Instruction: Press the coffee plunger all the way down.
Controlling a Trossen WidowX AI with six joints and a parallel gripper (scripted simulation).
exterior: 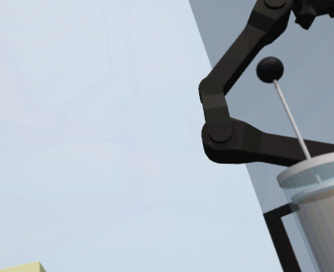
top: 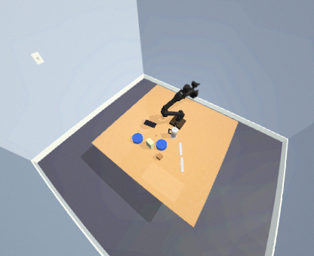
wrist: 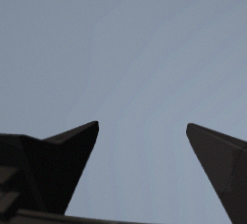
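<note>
Right now the coffee press is 400 mm ahead of my gripper tip, 340 mm below it and 30 mm to the left of it. Also, from my gripper tip: brown cube: 690 mm ahead, 450 mm below, 110 mm to the left.
</note>
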